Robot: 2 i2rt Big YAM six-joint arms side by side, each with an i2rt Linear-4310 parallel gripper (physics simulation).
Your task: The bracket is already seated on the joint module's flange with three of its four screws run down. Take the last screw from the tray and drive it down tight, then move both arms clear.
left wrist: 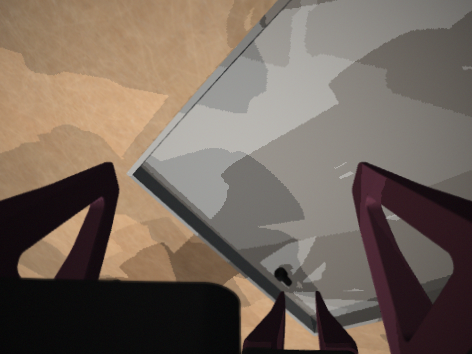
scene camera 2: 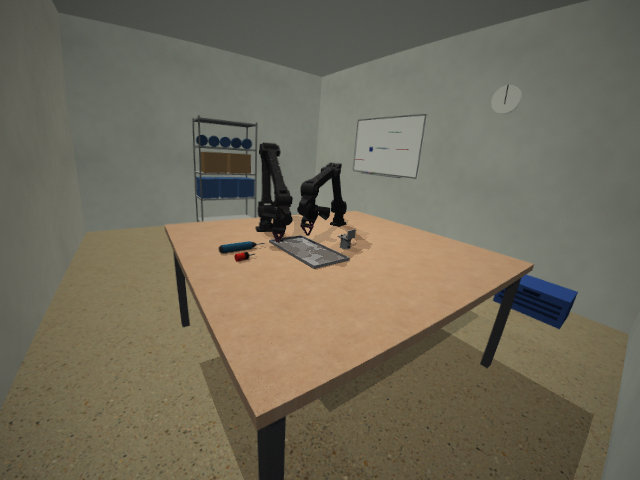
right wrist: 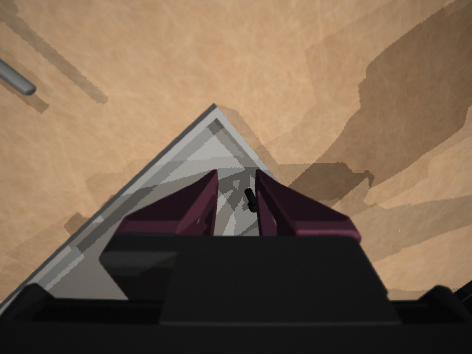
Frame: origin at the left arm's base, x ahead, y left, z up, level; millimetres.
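Where they show: left gripper, between the fingertips: [left wrist: 235,175] [scene camera 2: 309,230]; right gripper, between the fingertips: [left wrist: 300,296] [scene camera 2: 277,240] [right wrist: 236,177]; left arm's base, origin of its link: [scene camera 2: 338,224] [right wrist: 465,292]; right arm's base, origin of its link: [scene camera 2: 265,230].
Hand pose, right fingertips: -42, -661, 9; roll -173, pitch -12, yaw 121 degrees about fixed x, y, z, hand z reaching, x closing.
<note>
Each offset is from my right fingertips to the top centre of the thing, as dx, dy, dz. "*": to the spot under its first point. Level surfaces: height alone.
A small black screw @(+12, +21, +7) [left wrist: 282,275] [right wrist: 250,200] lies in the grey tray @(+200, -5, +7) [scene camera 2: 292,254] [left wrist: 223,249] [right wrist: 167,151] near its corner. My right gripper [scene camera 2: 278,239] [left wrist: 300,296] [right wrist: 236,177] is low at that corner, its fingers slightly apart. In the right wrist view the screw shows between them, tilted and close to the right-hand finger, not gripped. My left gripper [scene camera 2: 308,232] [left wrist: 235,175] is wide open and empty above the tray. The joint module @(+330, +193, +55) [scene camera 2: 344,241] with the grey bracket [scene camera 2: 351,234] stands right of the tray in the scene view; its screws are too small to make out.
A blue-handled driver @(* -44, -265, +17) [scene camera 2: 236,247] and a shorter red-handled one @(+56, -298, +26) [scene camera 2: 241,256] lie left of the tray on the wooden table @(dz -9) [scene camera 2: 372,310]. A grey rod end @(* -6, -110, +14) [right wrist: 19,81] shows at the left of the right wrist view. Both arms are close together over the tray.
</note>
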